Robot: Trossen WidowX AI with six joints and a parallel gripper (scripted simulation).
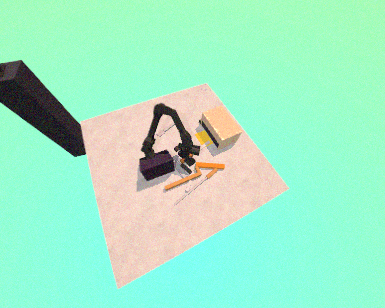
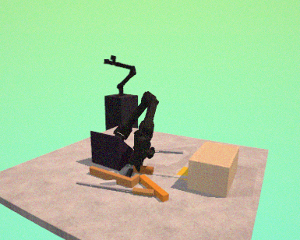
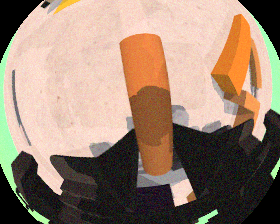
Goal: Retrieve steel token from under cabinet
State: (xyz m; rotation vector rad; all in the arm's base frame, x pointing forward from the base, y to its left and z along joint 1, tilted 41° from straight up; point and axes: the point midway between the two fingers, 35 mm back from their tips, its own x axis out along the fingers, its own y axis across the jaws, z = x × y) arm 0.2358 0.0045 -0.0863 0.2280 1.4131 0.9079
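My gripper tip is 40 mm to the left of the dark-handled tool and 30 mm past it. The rest, counted from my gripper tip: orange bar (180 mm ahead, 100 mm to the right, 10 mm above).
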